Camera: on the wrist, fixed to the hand. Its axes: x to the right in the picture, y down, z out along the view.
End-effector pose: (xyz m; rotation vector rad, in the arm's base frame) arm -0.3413 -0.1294 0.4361 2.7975 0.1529 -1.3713
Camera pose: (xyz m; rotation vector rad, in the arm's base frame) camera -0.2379 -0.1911 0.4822 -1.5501 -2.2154 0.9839
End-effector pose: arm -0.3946 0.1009 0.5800 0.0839 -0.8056 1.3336
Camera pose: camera -0.4066 0.1900 0.4876 0.3750 -0.7668 -0.3848
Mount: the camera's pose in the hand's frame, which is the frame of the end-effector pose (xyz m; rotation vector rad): 0.0217 0.0704 -0.1058 -0.4401 -0.1226 -1.6267
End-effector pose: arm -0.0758 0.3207 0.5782 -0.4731 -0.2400 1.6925
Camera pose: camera -0.0947 0.3181 0.4507 -0.2988 -0.8195 0.0555
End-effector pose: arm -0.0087 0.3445 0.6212 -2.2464 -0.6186 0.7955
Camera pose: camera 0.0931 0.2655 0.6254 -1.2159 -2.3132 -0.1007
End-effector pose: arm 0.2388 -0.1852 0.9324 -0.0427 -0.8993 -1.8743
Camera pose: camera 0.3217 -0.2799 0.9044 -0.3160 0.3720 2.5969
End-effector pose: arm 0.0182 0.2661 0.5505 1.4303 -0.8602 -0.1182
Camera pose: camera 0.0655 0.3531 0.6331 1.3550 0.4272 -1.5073
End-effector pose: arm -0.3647 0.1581 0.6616 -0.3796 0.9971 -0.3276
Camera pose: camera -0.4380 0.1943 0.5620 -1.5730 0.4185 -1.5189
